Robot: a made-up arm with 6 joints. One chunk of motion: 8 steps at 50 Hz.
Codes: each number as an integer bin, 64 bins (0 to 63) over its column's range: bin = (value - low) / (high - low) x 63, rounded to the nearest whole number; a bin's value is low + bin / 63 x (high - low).
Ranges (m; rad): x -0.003..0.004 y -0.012..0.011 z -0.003..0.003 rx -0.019..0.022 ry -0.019..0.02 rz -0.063..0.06
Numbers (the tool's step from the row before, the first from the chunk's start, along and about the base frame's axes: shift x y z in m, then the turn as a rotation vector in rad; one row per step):
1: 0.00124 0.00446 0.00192 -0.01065 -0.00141 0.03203
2: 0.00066 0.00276 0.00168 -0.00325 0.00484 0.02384
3: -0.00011 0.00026 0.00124 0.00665 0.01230 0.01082
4: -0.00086 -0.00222 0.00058 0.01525 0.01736 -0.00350
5: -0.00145 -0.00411 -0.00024 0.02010 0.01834 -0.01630
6: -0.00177 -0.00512 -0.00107 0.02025 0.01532 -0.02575
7: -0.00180 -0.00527 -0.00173 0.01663 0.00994 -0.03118
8: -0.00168 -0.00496 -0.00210 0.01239 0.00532 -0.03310
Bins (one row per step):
1: 38 45 52 13 28 49
2: 33 40 49 24 39 44
3: 26 34 45 39 51 38
4: 19 27 38 53 59 30
5: 14 22 29 60 60 24
6: 11 19 20 60 55 19
7: 11 18 13 55 47 16
8: 12 19 9 48 39 15

